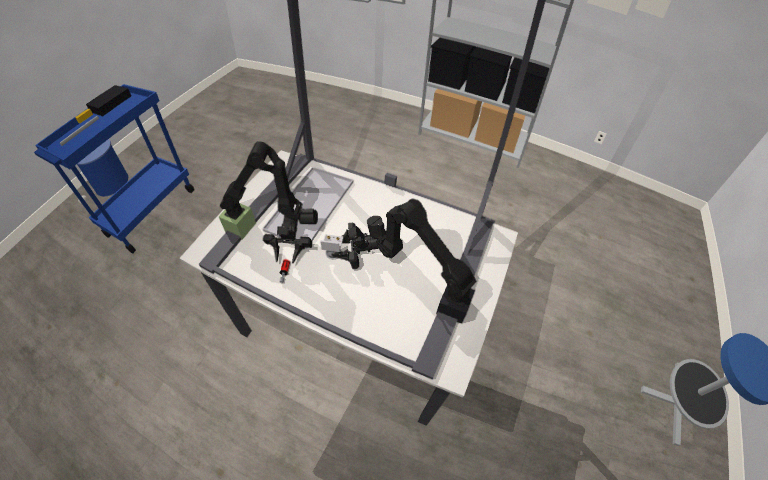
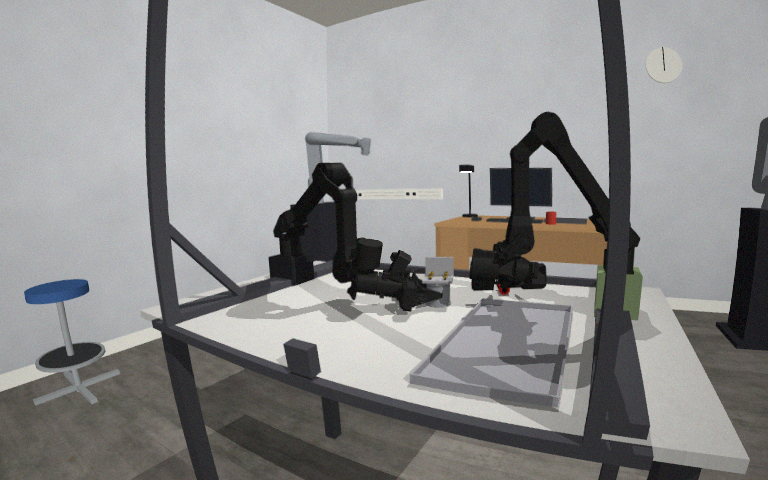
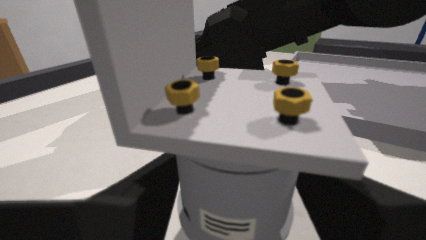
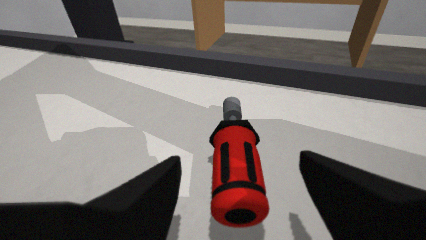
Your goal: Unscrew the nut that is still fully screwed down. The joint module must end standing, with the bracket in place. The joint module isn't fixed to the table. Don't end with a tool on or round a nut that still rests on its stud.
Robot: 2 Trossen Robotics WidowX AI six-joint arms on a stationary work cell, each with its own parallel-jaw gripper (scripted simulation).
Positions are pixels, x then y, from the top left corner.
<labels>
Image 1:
my left gripper: 331,248
shallow grey tray: 318,189
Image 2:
my left gripper: 440,292
l-shaped bracket: 438,265
shallow grey tray: 506,346
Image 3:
my left gripper: 235,155
l-shaped bracket: 135,57
nut: 180,92
nut: 292,101
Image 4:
my right gripper: 239,161
red-handled nut driver: 239,197
</labels>
